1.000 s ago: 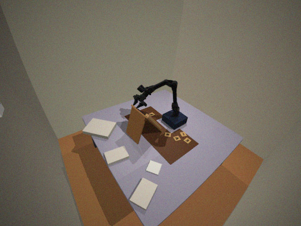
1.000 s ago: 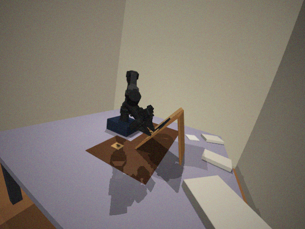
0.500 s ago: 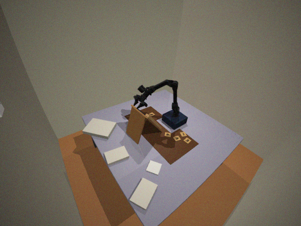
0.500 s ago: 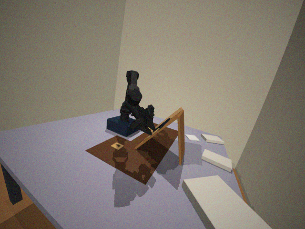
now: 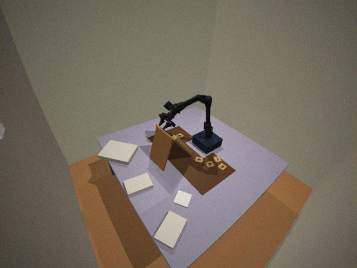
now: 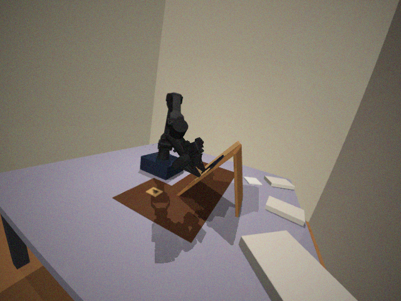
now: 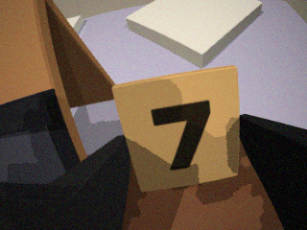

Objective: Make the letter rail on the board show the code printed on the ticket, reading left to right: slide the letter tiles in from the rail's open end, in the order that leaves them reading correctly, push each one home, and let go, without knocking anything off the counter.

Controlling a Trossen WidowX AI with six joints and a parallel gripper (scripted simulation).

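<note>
The white ticket is 7 cm behind my gripper tip, 19 cm to the left of it and 8 cm below it. The rest, counted from my gripper tip: tan tile marked 7: right at my gripper tip; white card: 18 cm ahead, 57 cm to the left, 18 cm below; brown mat: 17 cm behind, 24 cm to the left, 18 cm below.
</note>
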